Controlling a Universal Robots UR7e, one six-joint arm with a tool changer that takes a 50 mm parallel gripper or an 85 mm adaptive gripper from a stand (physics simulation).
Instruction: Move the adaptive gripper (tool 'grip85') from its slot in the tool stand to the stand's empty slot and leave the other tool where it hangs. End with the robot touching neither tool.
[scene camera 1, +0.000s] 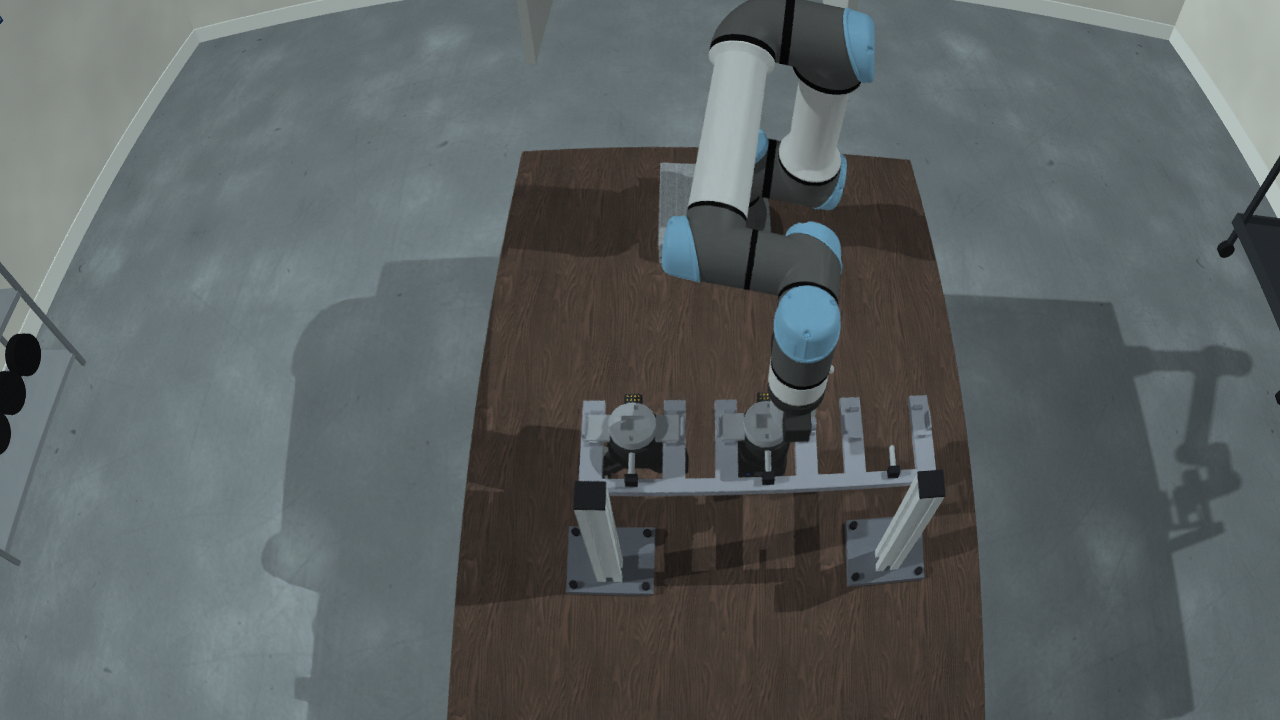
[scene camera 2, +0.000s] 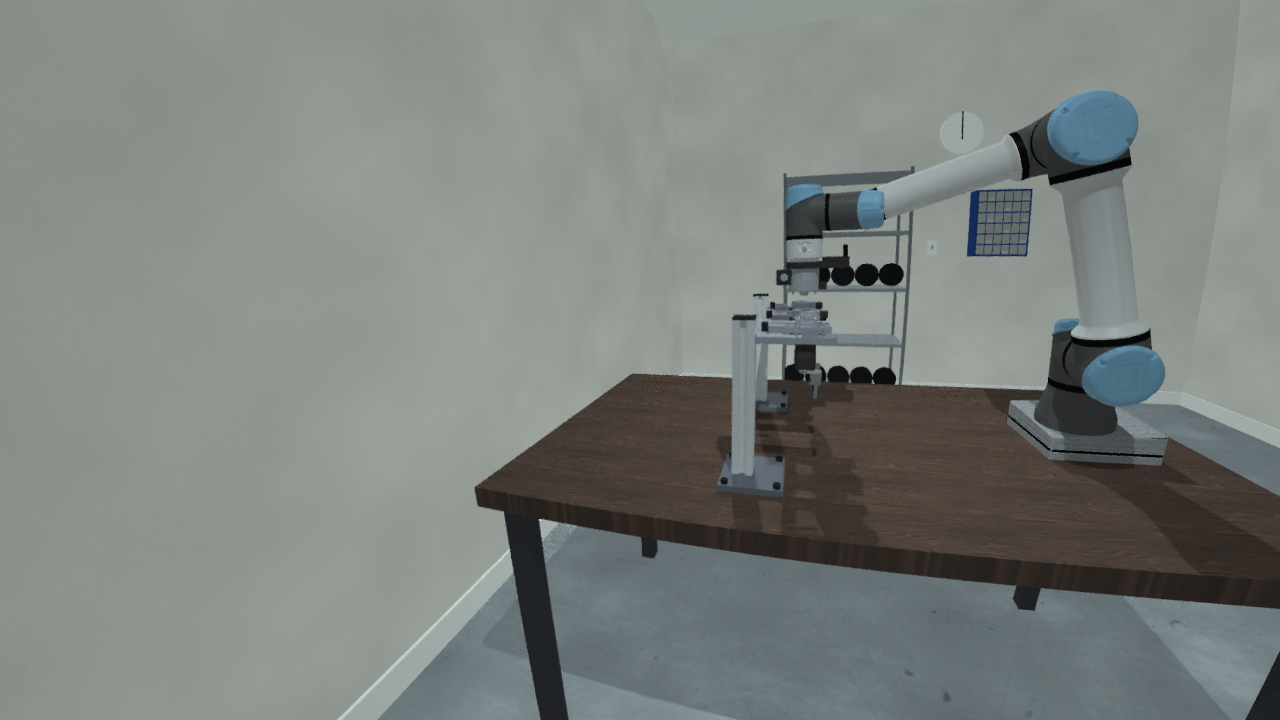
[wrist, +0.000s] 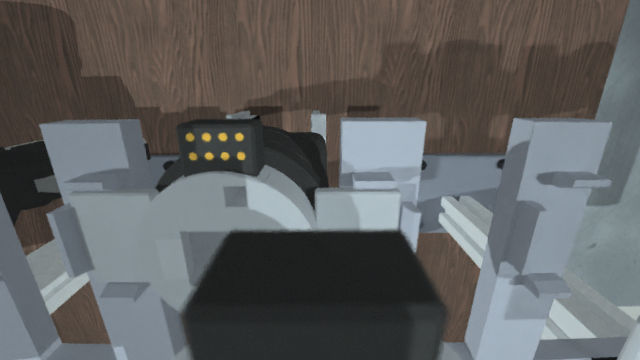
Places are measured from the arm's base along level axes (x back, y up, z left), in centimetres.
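Pixels of known places: arm's base, origin of the base link: (scene camera 2: 1073, 421).
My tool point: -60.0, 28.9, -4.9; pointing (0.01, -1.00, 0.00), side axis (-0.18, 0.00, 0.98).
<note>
For each thing: its top centre in the pictures, then the offset to it from my tool point, as dx, dy, dz. "spot": a spot on its surface instead. Level surfaces: height alone.
- left slot, surface spot: (wrist: 22, 175) spot: +4.5, -11.8, -17.0
- middle slot, surface spot: (wrist: 235, 200) (scene camera 1: 769, 408) spot: +3.2, -5.0, -2.2
- wooden table, its level: dy -34.6
- empty slot, surface spot: (wrist: 555, 150) spot: +2.4, -6.4, +9.6
The tool stand (scene camera 1: 698, 486) has three slots. The tool in the left slot (scene camera 1: 631, 426) (wrist: 22, 175) has black fingers spread wide and looks like the adaptive gripper. The tool in the middle slot (scene camera 1: 762, 422) (scene camera 2: 805, 358) (wrist: 235, 200) has a dark, narrower body and light fingers, and looks like the parallel gripper. The right slot, with bare prongs (scene camera 1: 851, 420), is empty. The arm's bare coupling (scene camera 1: 796, 394) (scene camera 2: 805, 279) carries no tool. It is upright close above the middle tool, with a small gap. Its dark block (wrist: 315, 290) hides part of that tool's disc.
Two posts (scene camera 1: 597, 537) (scene camera 1: 908, 523) (scene camera 2: 743, 402) hold up the stand on the wooden table (scene camera 1: 554, 340) (scene camera 2: 939, 465). The middle slot's prongs (wrist: 382, 145) flank the tool below the arm. A prong of the empty slot (wrist: 555, 150) stands to the right.
</note>
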